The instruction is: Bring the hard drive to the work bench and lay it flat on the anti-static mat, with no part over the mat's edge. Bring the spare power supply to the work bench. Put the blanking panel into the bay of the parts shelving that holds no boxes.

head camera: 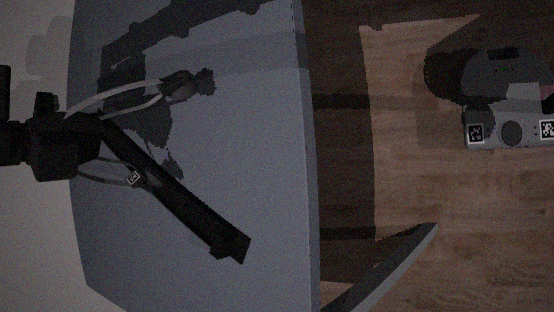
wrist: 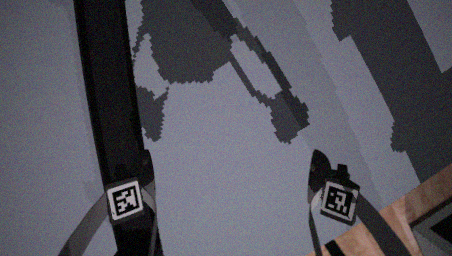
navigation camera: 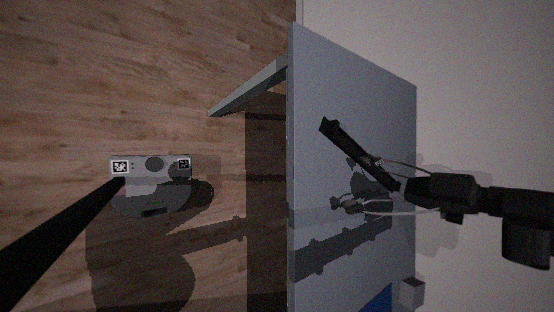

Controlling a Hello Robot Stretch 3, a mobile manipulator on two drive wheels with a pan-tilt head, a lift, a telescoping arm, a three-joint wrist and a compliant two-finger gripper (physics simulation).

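Pixels of known places: gripper, fingertip midpoint: (head camera: 176,134) (navigation camera: 350,181); robot's base, origin of the base link: (head camera: 510,132) (navigation camera: 154,163).
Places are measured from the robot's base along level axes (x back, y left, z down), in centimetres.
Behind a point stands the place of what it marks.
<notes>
A long black bar (head camera: 202,217) {z -91.7, x -9.3, y -44.0 cm} (navigation camera: 345,139) {z -91.7, x -9.3, y -47.0 cm} (wrist: 110,75), which looks like the blanking panel, lies slantwise on a grey-blue top (head camera: 240,165) {z -91.4, x -2.3, y -36.3 cm} (navigation camera: 320,170) {z -91.5, x -0.7, y -36.2 cm} (wrist: 215,200). My gripper (head camera: 167,133) {z -96.5, x 2.1, y -42.3 cm} (navigation camera: 359,184) {z -96.5, x 2.1, y -42.3 cm} (wrist: 230,168) {z -96.5, x 2.1, y -42.3 cm} is open, with its fingers spread above the top and pointing toward the top's near edge. One finger is over the bar, at the left in the wrist view, and hides part of it. The other finger is well to the side of the bar. No thing shows between the fingertips. The hard drive and the power supply cannot be made out.
A blue flat area (navigation camera: 381,301) {z -91.7, x 51.1, y -69.1 cm} shows at the bottom of the navigation view, with a small grey box (navigation camera: 412,294) {z -95.9, x 53.5, y -85.9 cm} beside it. My base (head camera: 505,75) {z -15.9, x 17.0, y 0.1 cm} (navigation camera: 150,200) {z -15.9, x 17.5, y 2.1 cm} stands on the wood floor. A slanting grey board (head camera: 400,265) {z -45.8, x -30.1, y -30.3 cm} (navigation camera: 250,90) {z -60.9, x -29.8, y -31.1 cm} juts out beside the top's near edge.
</notes>
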